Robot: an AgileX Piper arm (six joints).
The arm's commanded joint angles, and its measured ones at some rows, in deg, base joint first. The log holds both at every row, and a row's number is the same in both.
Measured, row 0: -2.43 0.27 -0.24 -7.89 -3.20 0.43
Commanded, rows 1 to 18: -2.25 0.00 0.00 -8.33 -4.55 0.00; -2.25 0.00 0.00 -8.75 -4.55 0.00; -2.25 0.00 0.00 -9.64 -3.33 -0.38; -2.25 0.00 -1.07 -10.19 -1.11 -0.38; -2.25 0.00 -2.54 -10.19 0.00 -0.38; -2.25 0.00 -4.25 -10.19 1.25 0.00; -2.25 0.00 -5.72 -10.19 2.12 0.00; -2.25 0.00 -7.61 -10.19 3.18 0.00; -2.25 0.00 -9.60 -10.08 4.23 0.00; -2.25 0.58 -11.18 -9.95 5.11 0.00; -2.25 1.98 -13.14 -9.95 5.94 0.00; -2.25 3.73 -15.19 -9.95 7.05 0.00; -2.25 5.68 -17.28 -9.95 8.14 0.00; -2.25 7.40 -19.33 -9.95 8.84 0.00; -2.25 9.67 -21.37 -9.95 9.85 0.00; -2.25 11.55 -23.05 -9.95 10.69 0.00; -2.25 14.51 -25.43 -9.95 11.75 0.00; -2.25 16.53 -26.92 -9.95 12.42 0.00
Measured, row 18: -2.43 9.27 -20.94 -9.73 8.91 0.00
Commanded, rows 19 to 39: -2.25 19.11 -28.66 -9.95 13.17 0.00; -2.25 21.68 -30.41 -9.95 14.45 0.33; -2.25 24.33 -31.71 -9.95 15.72 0.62; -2.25 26.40 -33.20 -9.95 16.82 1.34; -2.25 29.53 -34.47 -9.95 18.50 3.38; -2.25 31.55 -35.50 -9.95 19.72 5.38; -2.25 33.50 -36.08 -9.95 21.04 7.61; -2.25 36.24 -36.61 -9.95 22.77 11.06; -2.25 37.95 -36.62 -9.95 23.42 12.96; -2.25 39.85 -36.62 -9.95 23.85 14.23; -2.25 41.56 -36.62 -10.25 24.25 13.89; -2.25 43.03 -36.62 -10.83 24.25 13.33; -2.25 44.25 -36.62 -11.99 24.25 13.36; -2.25 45.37 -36.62 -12.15 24.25 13.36; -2.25 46.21 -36.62 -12.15 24.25 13.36; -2.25 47.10 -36.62 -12.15 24.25 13.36; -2.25 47.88 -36.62 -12.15 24.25 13.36; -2.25 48.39 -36.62 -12.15 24.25 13.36; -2.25 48.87 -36.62 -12.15 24.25 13.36; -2.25 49.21 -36.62 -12.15 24.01 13.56; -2.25 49.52 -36.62 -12.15 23.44 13.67
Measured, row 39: -2.43 48.05 -36.19 -11.24 24.37 13.03
